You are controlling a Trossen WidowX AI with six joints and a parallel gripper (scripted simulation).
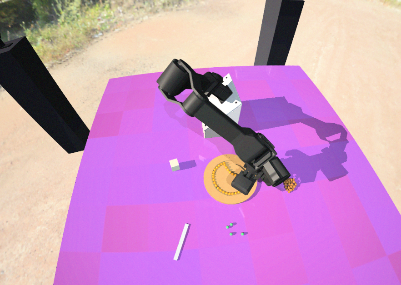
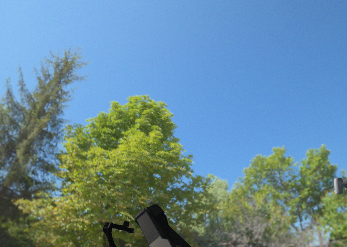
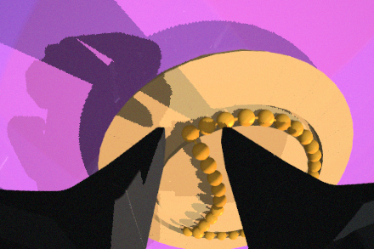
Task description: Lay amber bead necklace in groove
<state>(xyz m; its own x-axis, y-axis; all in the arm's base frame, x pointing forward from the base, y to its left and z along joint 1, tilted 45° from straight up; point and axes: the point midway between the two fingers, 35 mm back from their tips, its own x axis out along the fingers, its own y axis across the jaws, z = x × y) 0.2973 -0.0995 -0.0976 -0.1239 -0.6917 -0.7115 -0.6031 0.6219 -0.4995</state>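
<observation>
Now: the round tan bead board 60 mm to the right of my gripper tip, 20 mm behind it and 10 mm below it. Round my gripper tip: small cream cube 250 mm to the right, 130 mm behind; then white bar 280 mm to the right, 150 mm ahead, 20 mm below.
</observation>
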